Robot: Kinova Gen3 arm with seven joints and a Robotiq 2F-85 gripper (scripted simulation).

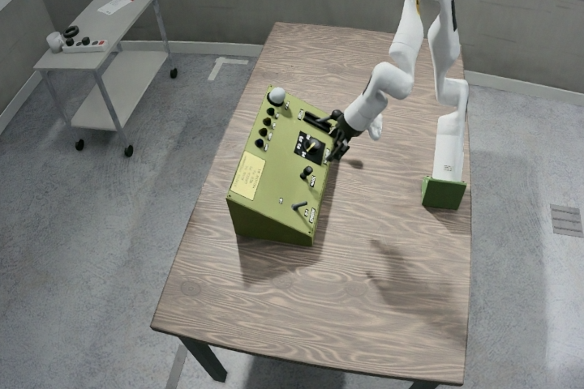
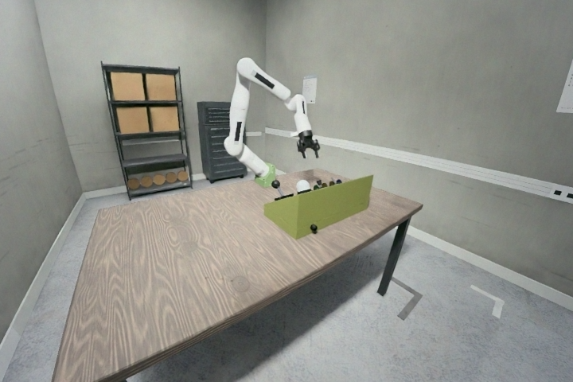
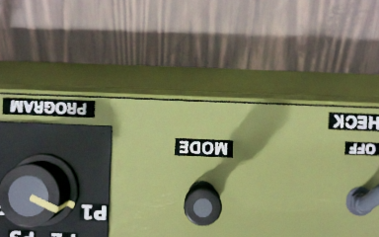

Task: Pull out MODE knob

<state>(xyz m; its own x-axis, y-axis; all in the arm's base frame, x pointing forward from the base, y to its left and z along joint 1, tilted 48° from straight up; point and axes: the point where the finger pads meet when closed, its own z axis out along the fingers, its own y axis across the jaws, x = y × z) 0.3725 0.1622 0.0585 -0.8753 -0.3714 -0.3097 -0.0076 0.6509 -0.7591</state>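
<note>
The black mode knob lies 14 cm below my hand and 8 cm ahead of it. Round my hand: rotary selector 14 cm below, 11 cm to the right, 8 cm ahead; ball-topped slider lever 24 cm to the right, 13 cm below, 5 cm ahead; toggle 14 cm below, 12 cm to the left, 8 cm ahead.
</note>
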